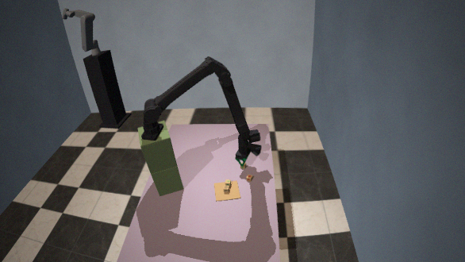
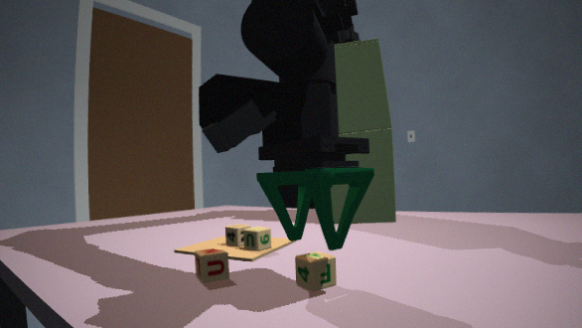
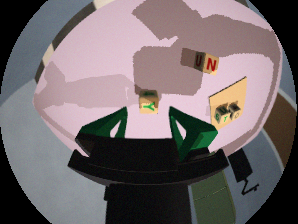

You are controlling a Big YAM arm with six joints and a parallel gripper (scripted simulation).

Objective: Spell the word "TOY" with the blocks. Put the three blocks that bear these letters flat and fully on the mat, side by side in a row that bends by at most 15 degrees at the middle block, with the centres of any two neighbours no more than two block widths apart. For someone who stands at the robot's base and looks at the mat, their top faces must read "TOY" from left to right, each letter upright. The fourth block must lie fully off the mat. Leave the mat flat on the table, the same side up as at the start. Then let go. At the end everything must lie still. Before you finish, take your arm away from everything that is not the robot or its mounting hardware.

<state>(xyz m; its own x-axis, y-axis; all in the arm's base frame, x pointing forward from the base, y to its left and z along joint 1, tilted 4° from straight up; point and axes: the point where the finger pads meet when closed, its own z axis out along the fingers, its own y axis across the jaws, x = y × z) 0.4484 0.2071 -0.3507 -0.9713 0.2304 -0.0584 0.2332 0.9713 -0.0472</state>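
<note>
The letter block lies 4 cm below my hand. Also, from my hand: tan mat 21 cm to the right, 7 cm behind, 5 cm below; black-lettered block 21 cm to the right, 7 cm behind, 3 cm below.
</note>
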